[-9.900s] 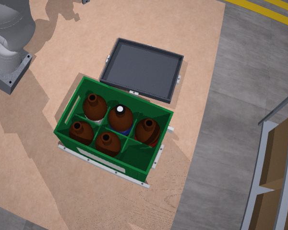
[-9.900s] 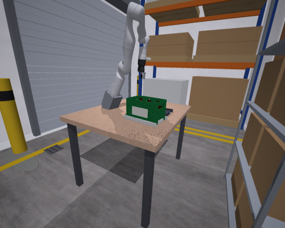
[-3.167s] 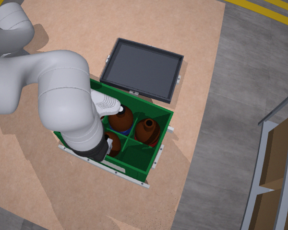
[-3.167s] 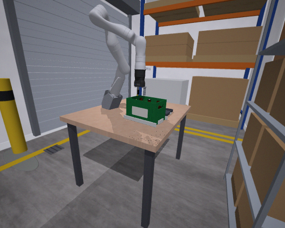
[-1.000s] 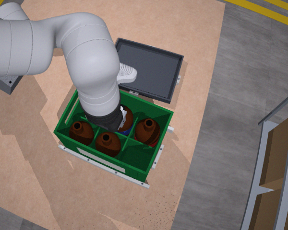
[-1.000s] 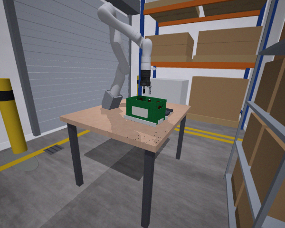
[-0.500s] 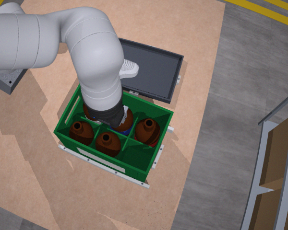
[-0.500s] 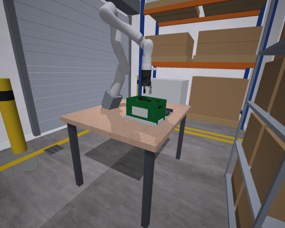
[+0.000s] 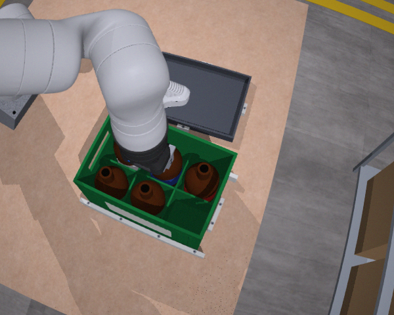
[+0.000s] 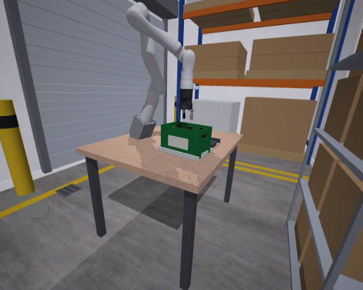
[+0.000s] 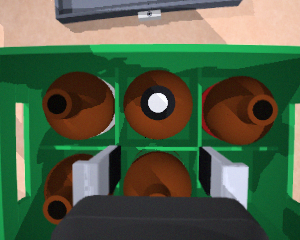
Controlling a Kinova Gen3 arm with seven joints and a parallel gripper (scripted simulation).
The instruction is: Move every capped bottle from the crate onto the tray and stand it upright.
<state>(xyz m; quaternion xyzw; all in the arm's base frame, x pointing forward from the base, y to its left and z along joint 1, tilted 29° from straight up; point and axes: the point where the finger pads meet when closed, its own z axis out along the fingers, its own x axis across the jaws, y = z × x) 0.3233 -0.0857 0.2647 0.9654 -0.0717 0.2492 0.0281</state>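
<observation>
Right now my hand is 150 mm above the capped bottle, 40 mm to the right of it and 10 mm short of it. Also, from my hand: dark grey tray (260 mm to the left, 220 mm below, 20 mm ahead); green crate (150 mm below, 10 mm to the right).
</observation>
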